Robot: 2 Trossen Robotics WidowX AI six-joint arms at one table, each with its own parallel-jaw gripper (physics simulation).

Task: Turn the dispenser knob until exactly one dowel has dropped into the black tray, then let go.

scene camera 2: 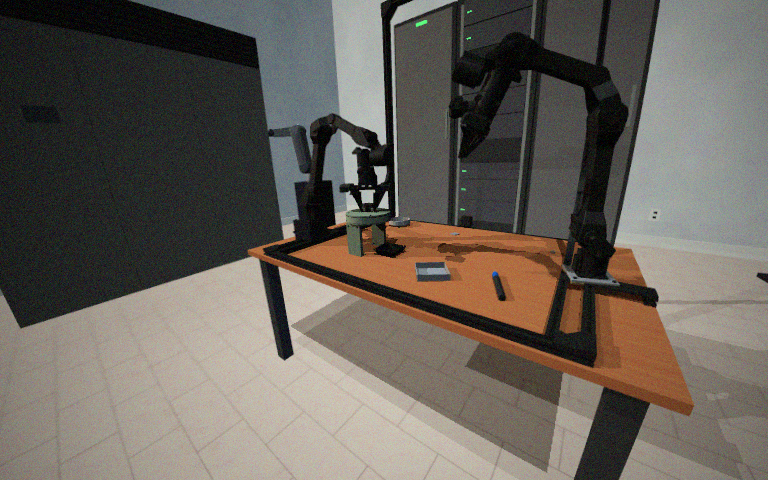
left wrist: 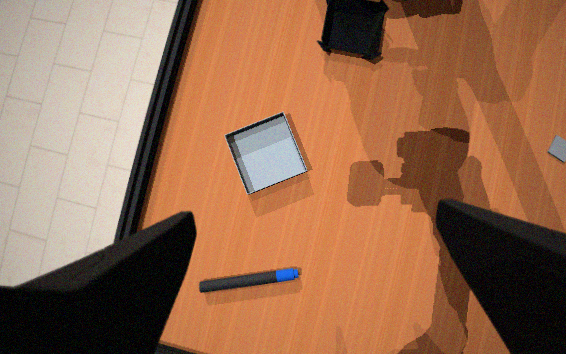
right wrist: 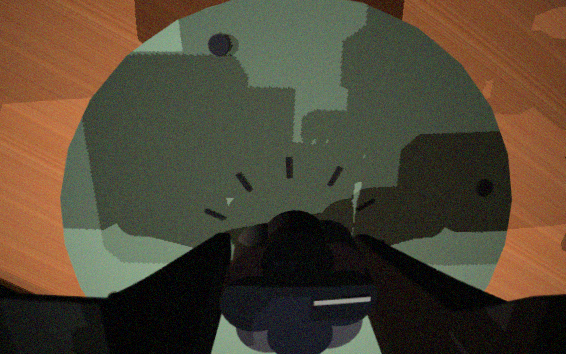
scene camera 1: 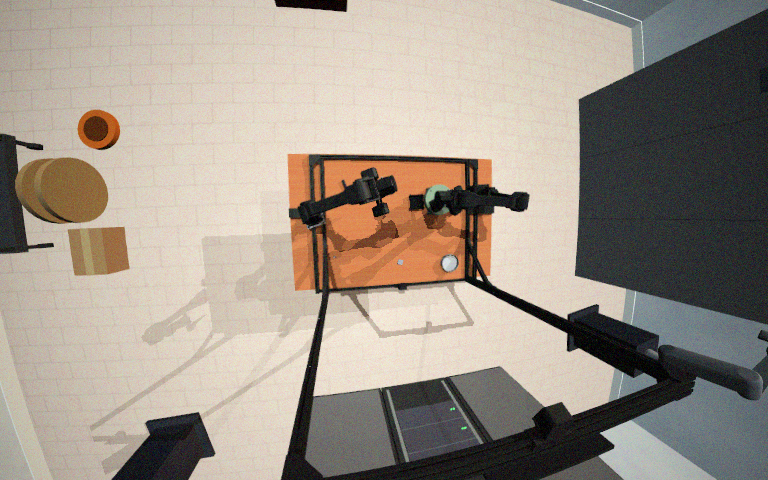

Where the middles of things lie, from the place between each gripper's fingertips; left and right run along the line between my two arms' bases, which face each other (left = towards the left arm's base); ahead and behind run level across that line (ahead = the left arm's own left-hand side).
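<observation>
Blue-capped black marker (left wrist: pixel 287 274): 120 mm ahead of my right hand, 470 mm to the left of it, 140 mm below it. Grey tray (left wrist: pixel 265 153): 110 mm ahead of my right hand, 290 mm to the left of it, 140 mm below it.
Blue-capped black marker: 6 cm ahead of my left hand, 12 cm to the left of it, 31 cm below it. Grey tray: 5 cm ahead of my left hand, 6 cm to the right of it, 31 cm below it.
</observation>
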